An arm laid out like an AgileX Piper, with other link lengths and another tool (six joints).
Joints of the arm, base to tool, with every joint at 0 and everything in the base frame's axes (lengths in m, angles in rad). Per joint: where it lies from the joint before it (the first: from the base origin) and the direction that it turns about. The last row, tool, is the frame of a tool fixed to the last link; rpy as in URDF.
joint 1: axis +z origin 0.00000 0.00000 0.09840
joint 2: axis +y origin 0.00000 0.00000 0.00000
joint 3: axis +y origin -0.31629 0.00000 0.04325
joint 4: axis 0.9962 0 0.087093 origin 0.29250 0.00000 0.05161
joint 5: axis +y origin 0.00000 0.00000 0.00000
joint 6: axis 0.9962 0 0.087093 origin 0.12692 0.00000 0.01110
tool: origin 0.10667 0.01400 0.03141 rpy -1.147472 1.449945 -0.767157
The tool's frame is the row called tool.
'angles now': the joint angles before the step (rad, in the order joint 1, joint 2, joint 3, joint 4, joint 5, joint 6). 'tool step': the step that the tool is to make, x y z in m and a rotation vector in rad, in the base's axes. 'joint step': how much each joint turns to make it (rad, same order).
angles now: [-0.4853 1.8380 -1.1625 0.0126 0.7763 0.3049]
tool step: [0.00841 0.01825 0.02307 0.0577 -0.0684 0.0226]
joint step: [-0.0007 -0.0502 0.0009 0.1203 0.0204 -0.0886]
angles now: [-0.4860 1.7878 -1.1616 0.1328 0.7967 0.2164]
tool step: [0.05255 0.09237 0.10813 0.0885 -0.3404 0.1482]
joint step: [0.1256 -0.1854 0.0000 0.3297 -0.0512 -0.1969]
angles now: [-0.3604 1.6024 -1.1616 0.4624 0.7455 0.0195]
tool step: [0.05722 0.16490 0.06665 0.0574 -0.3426 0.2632]
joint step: [0.3319 -0.0112 0.0000 0.3897 -0.2624 -0.3043]
